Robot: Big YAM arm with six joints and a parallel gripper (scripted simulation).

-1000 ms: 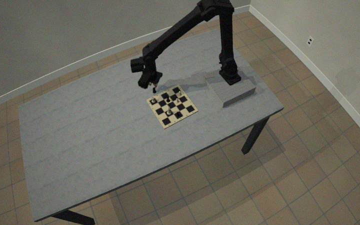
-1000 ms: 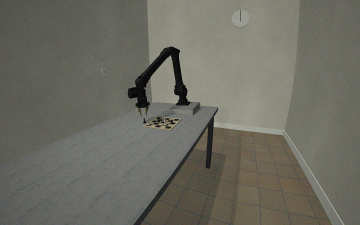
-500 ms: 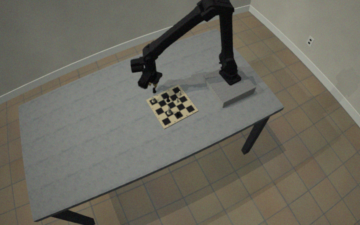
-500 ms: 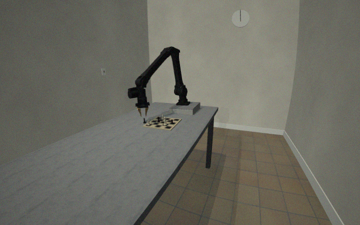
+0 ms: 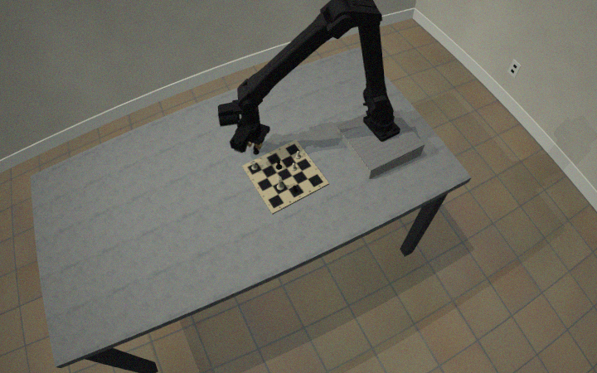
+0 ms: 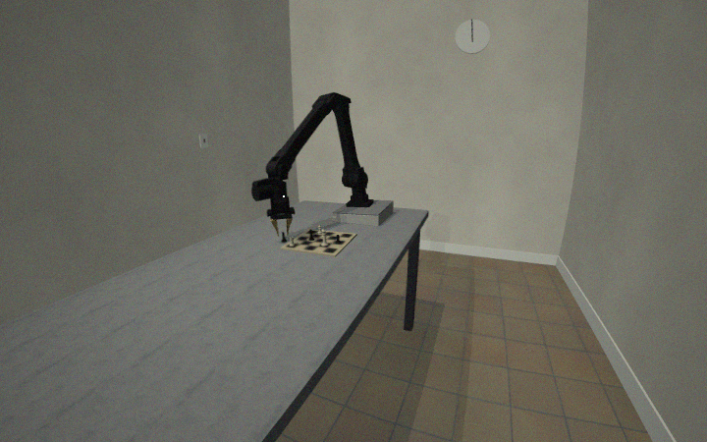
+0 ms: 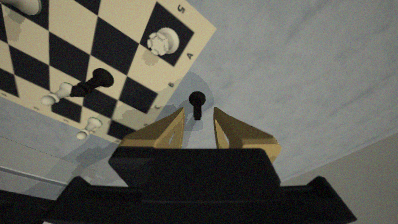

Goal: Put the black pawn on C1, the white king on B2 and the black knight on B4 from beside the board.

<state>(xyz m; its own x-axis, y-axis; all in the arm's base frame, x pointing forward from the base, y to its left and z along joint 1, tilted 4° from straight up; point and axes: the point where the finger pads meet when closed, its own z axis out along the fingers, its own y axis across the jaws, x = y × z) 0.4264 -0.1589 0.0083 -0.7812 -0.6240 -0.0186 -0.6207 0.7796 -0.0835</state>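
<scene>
Now: the black chess piece 100 mm to the left of my hand, 40 mm behind it and 10 mm below it. Also, from my hand: chessboard (140 mm to the left, 40 mm behind, 30 mm below); then white king (180 mm to the left, 10 mm behind); then black pawn (220 mm to the left, 40 mm behind, 10 mm below).
</scene>
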